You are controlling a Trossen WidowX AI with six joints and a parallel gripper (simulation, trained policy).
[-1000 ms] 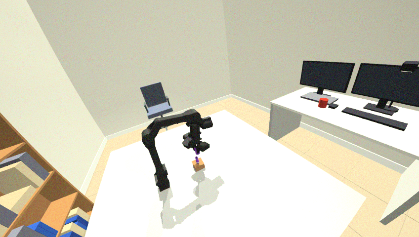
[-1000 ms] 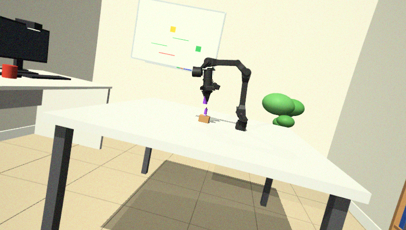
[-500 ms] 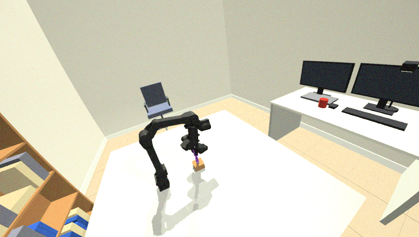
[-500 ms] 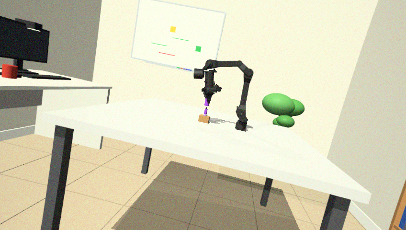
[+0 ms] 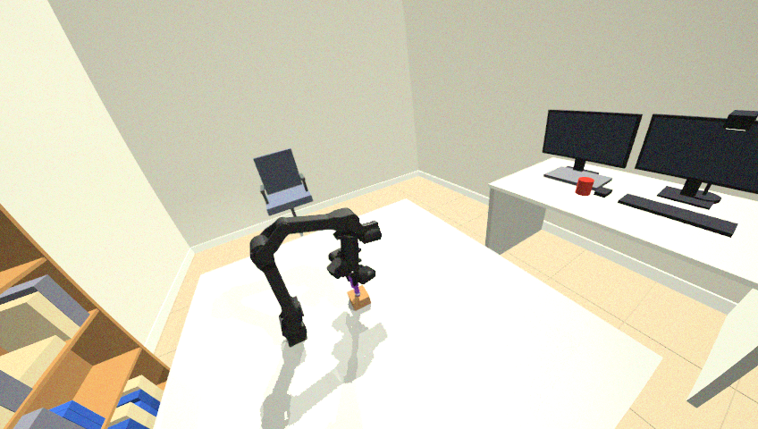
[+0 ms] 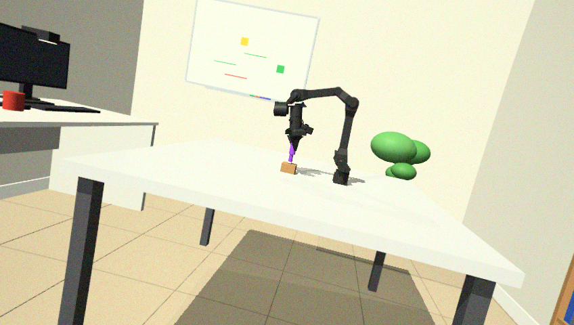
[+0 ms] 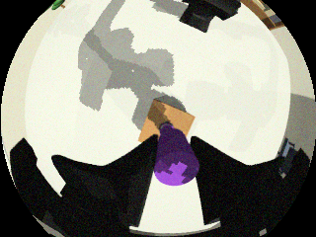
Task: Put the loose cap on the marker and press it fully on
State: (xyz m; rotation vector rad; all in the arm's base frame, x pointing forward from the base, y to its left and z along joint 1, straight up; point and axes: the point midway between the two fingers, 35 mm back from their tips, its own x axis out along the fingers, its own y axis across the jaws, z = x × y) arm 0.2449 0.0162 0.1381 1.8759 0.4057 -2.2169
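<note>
The purple marker lies 3 cm below my gripper tip and 1 cm ahead of it. Round my gripper tip: purple cap (1 cm ahead, 1 cm above); then orange holder block (8 cm below, 1 cm ahead).
</note>
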